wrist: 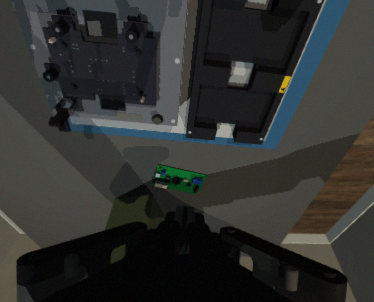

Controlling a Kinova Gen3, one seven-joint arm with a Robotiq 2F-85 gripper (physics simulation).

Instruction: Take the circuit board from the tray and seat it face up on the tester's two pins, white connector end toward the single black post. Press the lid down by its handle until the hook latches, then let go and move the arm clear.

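Frame: origin at the arm's base, x back, y right, z up, level; metres.
Seen in the pictures: gripper, between the fingertips: (185,218).
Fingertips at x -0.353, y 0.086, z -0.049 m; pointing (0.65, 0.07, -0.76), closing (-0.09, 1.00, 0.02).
Observation:
Offsets run from my fingertips to a thing's top centre. "*": to the spot under its first point.
The green circuit board {dy +0.002, dx +0.218, dz -0.210 m} (179,179) lies component side up on the grey surface, outside the black tray {* dy +0.026, dx -0.045, dz -0.191 m} (212,71) and just beyond my fingertips in the wrist view. Its white connector end points to the lower left. My gripper (185,218) is shut and empty, at the bottom middle. The tester {* dy -0.027, dx -0.020, dz -0.159 m} (169,95) is at the upper left, with its dark bed bare. One small metal pin {dy -0.152, dx -0.076, dz -0.142 m} (52,40) shows at the bed's upper left, another pin {dy -0.059, dx -0.018, dz -0.142 m} (142,99) at its lower right. A black post {dy -0.164, dx -0.038, dz -0.138 m} (50,74) stands at its left, the hook {dy -0.160, dx +0.018, dz -0.112 m} (62,114) below. The lid's handle does not show.
The tester and tray stand side by side on a blue base (112,132), whose near edge lies beyond the board. Pale pads show in the tray. A round grey knob {* dy -0.041, dx +0.015, dz -0.154 m} (157,119) stands at the tester's near right corner. Wood flooring (342,185) shows at the right.

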